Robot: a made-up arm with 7 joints.
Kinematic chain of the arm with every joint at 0, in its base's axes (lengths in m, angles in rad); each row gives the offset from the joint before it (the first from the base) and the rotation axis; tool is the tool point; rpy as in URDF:
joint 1: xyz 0 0 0.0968 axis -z
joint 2: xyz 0 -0.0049 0.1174 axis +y
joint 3: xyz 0 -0.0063 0.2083 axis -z
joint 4: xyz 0 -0.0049 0.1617 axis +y
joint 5: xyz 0 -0.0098 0.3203 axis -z
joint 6: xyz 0 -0.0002 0.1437 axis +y
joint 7: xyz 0 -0.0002 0.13 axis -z
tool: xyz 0 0 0 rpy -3.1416 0 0
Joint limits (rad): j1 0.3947..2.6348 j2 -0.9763..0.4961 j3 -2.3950..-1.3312 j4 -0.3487..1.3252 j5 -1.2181..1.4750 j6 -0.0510..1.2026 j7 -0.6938..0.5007
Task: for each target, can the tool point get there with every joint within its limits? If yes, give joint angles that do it. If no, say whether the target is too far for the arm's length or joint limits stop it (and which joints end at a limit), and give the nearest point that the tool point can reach.
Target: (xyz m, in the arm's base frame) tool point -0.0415 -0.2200 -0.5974
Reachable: no: joint limits stop it (at a limit: joint 1, joint 2, joint 3, joint 4, joint 6) | nearest point 0.6309 -0.0299 0.0993 | short by 0.987 m
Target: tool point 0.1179 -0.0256 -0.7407
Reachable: no: joint limits stop it (at a limit: joint 1, joint 2, joint 3, joint 4, joint 6) | nearest point 0.6357 -0.0036 0.0919 | short by 0.981 m
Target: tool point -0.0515 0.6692 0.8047
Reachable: yes | joints 1.1824 -0.5741 -2.1905 0.4545 -0.7944 0.7703 0.0487
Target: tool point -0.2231 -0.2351 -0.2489
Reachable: no: joint limits stop it (at a limit: joint 1, joint 2, joint 3, joint 4, joint 6) | nearest point -0.0900 -0.5930 0.4660 | short by 0.810 m
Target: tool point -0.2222 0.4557 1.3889
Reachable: no: too far | nearest point -0.1675 0.3435 1.0996 | short by 0.315 m
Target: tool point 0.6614 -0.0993 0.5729
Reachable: yes | joints 2.3343 -0.8032 -1.6194 1.1802 0.0348 0.5465 -0.1327
